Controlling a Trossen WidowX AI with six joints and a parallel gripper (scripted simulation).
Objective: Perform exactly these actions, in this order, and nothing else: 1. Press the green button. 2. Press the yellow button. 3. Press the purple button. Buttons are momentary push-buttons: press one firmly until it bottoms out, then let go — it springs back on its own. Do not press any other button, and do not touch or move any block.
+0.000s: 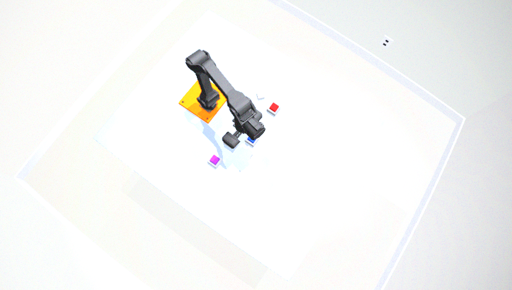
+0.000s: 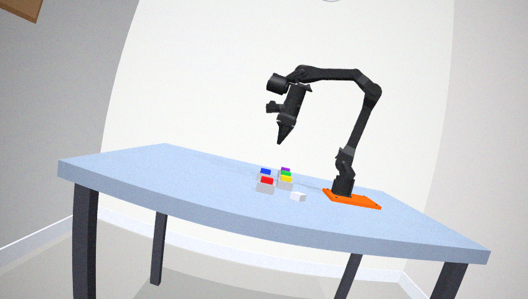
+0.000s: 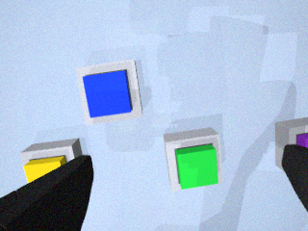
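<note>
My gripper tip is now 10 cm above the green button, 5 cm past it and 2 cm to the left of it. Round my gripper tip: purple button: 14 cm to the right, 10 cm below, 5 cm behind; blue button: 10 cm below, 4 cm to the left, 2 cm ahead; yellow button: 11 cm to the left, 10 cm below, 4 cm behind.
</note>
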